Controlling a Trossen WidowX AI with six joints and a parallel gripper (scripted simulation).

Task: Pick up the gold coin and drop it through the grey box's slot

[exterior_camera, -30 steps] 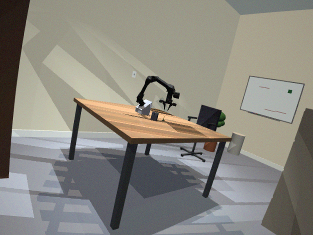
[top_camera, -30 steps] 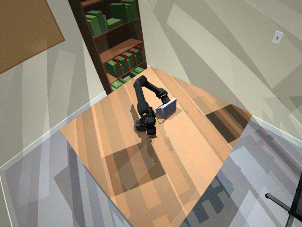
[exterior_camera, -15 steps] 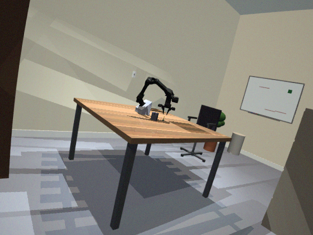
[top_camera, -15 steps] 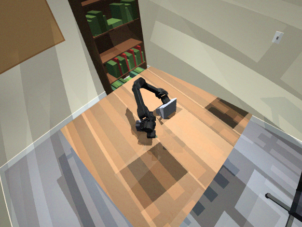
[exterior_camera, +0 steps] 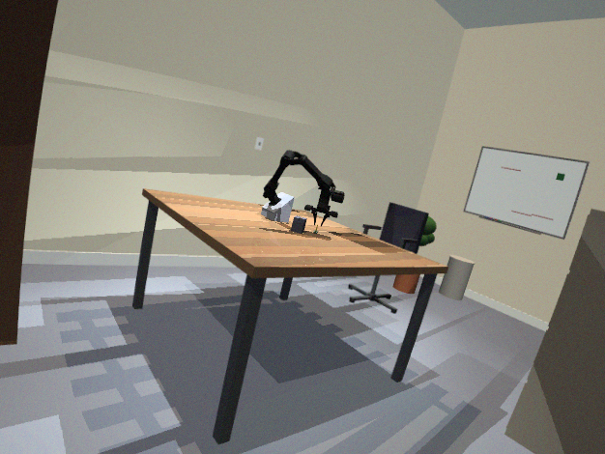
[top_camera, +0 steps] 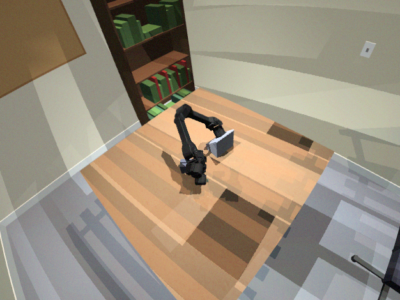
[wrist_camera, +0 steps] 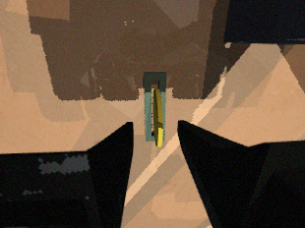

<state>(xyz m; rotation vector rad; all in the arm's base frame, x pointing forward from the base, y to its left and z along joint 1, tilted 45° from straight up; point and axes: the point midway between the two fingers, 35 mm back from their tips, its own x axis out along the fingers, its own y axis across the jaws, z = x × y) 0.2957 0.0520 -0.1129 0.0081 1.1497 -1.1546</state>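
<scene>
The thin gold coin lies 20 mm below my gripper tip.
</scene>
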